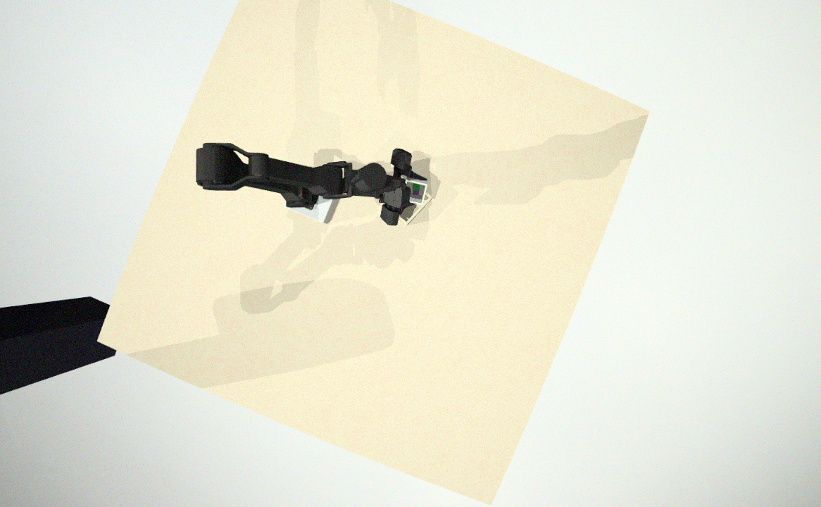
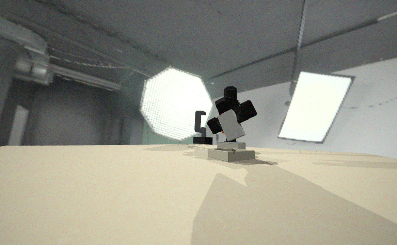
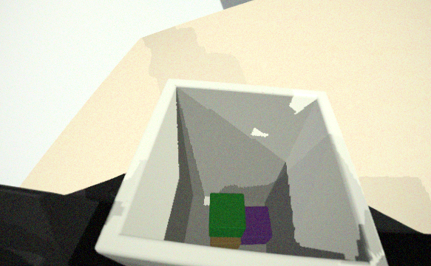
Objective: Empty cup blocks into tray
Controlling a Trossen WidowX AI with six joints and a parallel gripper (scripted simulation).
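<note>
The white square cup lies 30 mm behind my gripper tip and 20 mm below it. Round my gripper tip: green block (20 mm behind, 10 mm below).
</note>
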